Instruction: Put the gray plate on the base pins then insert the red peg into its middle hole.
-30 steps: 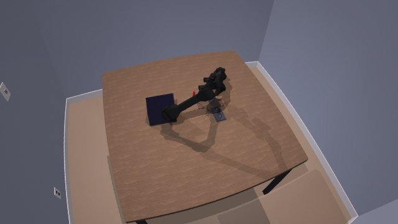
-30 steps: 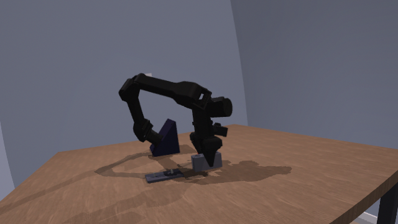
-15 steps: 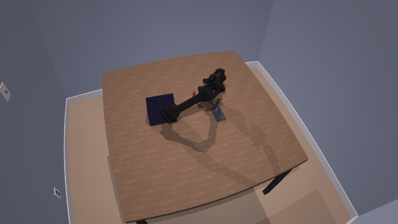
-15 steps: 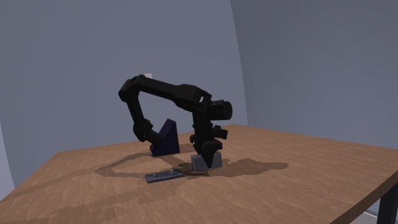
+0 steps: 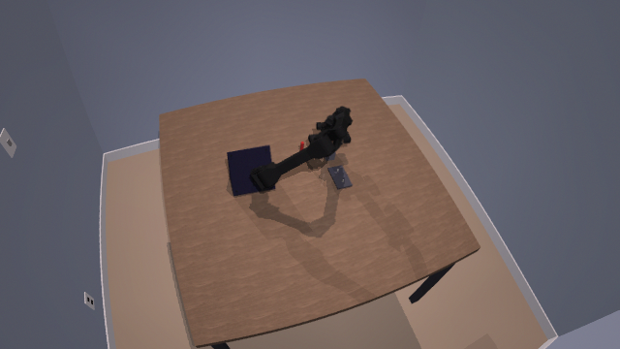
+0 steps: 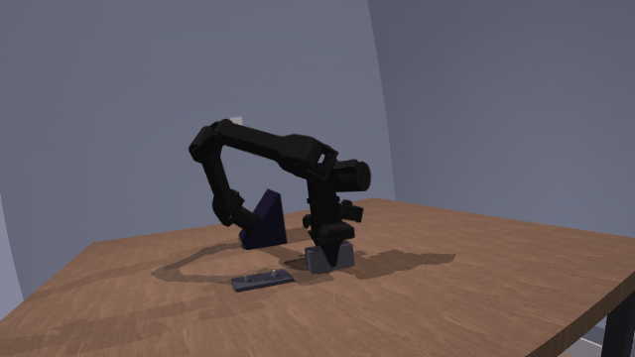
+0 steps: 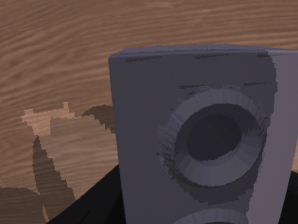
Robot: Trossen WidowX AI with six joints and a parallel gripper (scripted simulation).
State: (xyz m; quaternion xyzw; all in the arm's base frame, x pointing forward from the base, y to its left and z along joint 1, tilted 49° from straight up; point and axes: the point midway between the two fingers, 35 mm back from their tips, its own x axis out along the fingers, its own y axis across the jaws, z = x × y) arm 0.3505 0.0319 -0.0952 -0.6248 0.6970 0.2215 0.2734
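The base lies 150 mm to the right of my gripper tip. Round my gripper tip: red peg: 120 mm behind, 20 mm to the left, 30 mm above; gray plate: 30 mm above.
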